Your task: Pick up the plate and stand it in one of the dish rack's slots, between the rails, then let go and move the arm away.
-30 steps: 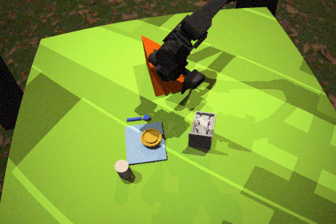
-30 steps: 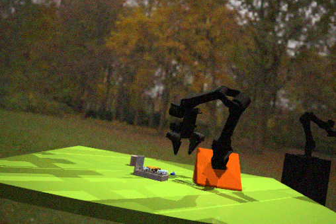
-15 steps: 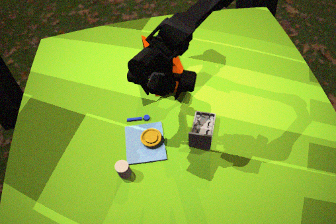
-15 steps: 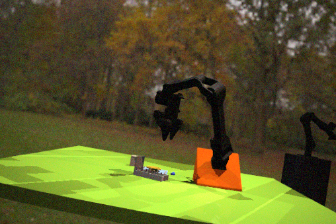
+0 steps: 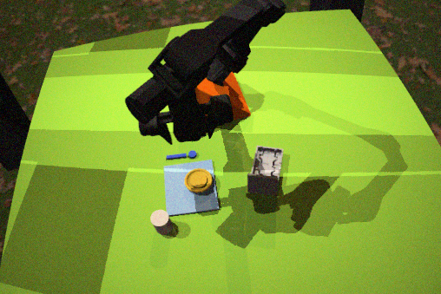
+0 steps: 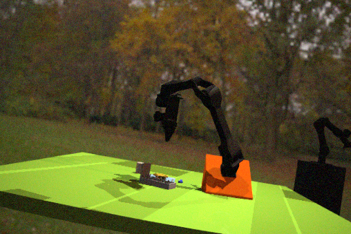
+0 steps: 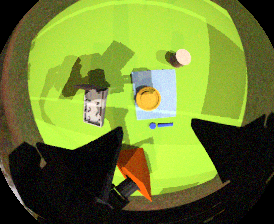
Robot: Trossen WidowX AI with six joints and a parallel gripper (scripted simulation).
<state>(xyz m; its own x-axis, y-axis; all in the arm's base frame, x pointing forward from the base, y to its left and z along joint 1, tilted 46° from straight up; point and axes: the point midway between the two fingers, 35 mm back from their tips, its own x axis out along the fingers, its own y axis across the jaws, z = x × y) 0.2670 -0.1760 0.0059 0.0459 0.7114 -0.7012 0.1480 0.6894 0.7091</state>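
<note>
My gripper tip is now 16 cm above the yellow-orange plate. Round my gripper tip: blue spoon (17 cm below, 10 cm behind, 2 cm to the right); beige cup (15 cm below, 12 cm to the right, 10 cm ahead); pale blue square slab (17 cm below, 3 cm to the right, 1 cm ahead).
</note>
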